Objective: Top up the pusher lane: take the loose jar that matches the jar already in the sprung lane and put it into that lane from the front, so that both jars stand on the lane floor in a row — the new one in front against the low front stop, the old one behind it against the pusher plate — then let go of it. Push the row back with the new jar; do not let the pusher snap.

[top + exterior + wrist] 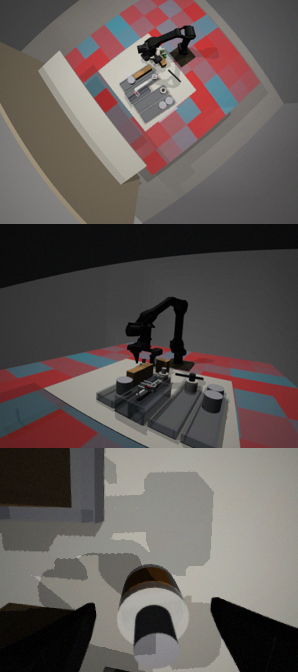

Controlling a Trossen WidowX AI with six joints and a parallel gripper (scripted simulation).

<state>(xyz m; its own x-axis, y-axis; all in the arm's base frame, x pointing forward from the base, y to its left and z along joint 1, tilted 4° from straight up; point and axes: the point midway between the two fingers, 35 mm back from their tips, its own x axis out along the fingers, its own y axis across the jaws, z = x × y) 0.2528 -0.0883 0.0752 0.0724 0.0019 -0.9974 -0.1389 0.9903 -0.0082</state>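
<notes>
My gripper tip is 8 cm past the black bar, 23 cm to the right of it and 2 cm above it. The rest, counted from my gripper tip: red mark: 25 cm ahead, 21 cm to the left, 4 cm above; then sprung lane: 22 cm ahead, 19 cm to the left, 1 cm below.
</notes>
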